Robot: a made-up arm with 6 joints. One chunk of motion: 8 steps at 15 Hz.
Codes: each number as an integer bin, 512 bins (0 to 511) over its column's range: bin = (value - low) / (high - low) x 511, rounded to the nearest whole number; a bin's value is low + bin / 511 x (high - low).
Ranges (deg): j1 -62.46..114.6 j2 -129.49..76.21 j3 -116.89..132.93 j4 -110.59..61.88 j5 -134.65..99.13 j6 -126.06..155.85
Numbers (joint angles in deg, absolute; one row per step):
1: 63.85 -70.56 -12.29 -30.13 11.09 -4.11
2: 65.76 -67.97 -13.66 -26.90 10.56 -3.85
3: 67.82 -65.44 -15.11 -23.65 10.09 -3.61
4: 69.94 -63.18 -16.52 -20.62 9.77 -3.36
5: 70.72 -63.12 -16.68 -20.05 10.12 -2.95
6: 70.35 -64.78 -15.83 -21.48 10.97 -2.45
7: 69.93 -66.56 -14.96 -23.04 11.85 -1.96
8: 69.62 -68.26 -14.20 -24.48 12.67 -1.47
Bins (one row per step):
1: 365 146 214 238 319 221
2: 370 153 211 248 317 222
3: 376 159 208 258 316 222
4: 382 165 205 267 316 222
5: 384 165 205 268 316 223
6: 383 161 207 264 318 224
7: 382 156 208 259 320 225
8: 381 152 210 255 322 226

